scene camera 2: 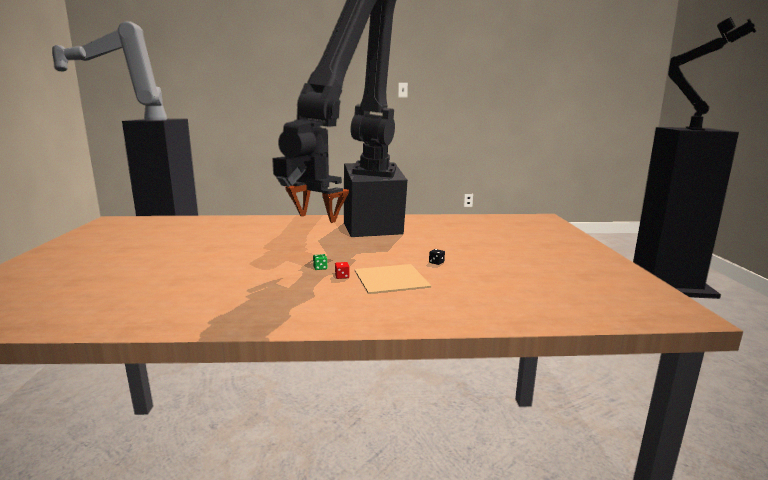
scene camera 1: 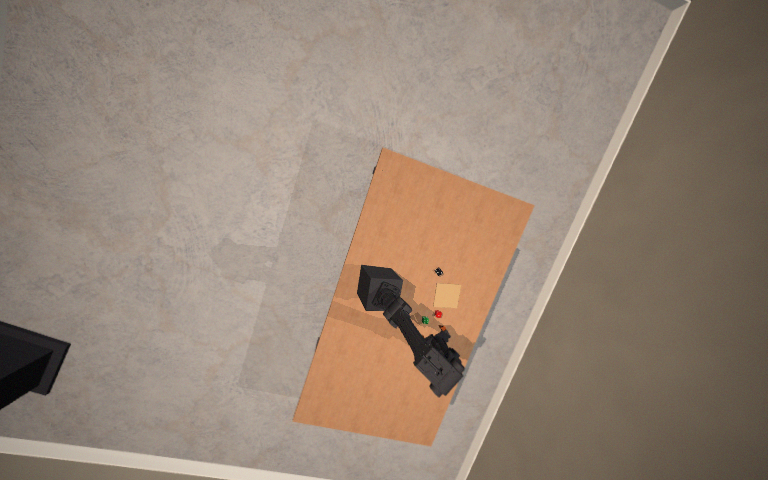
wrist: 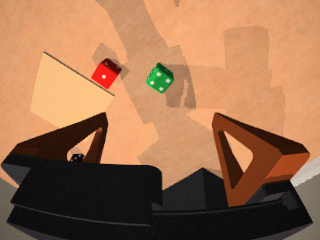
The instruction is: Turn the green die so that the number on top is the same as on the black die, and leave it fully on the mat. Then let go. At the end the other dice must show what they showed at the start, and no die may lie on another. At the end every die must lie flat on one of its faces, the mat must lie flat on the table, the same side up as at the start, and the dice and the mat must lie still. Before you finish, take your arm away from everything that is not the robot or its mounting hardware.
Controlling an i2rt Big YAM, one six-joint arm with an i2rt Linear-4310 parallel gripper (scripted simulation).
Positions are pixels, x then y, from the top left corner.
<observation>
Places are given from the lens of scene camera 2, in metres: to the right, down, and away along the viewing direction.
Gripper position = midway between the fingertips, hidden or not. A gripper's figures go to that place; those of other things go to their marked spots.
my gripper [scene camera 2: 317,219]: -0.15, -0.05, 1.08
tan mat [scene camera 2: 399,277]: 0.04, 0.09, 1.05
</observation>
